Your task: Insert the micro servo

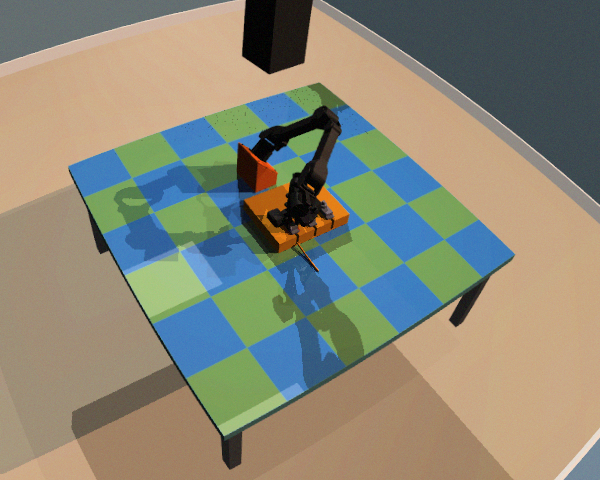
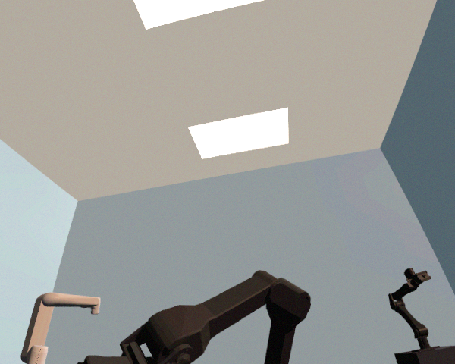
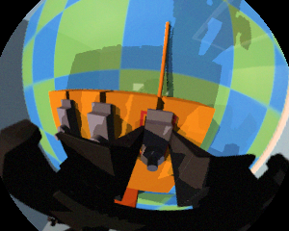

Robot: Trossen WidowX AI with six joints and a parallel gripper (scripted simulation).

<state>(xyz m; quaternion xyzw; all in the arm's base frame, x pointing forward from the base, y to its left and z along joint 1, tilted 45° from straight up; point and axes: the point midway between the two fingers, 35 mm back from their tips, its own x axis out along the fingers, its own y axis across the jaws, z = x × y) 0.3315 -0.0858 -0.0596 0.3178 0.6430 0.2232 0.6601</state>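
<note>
Now: the orange deck 110 mm behind my gripper tip, 90 mm to the left of it and 30 mm below it.
</note>
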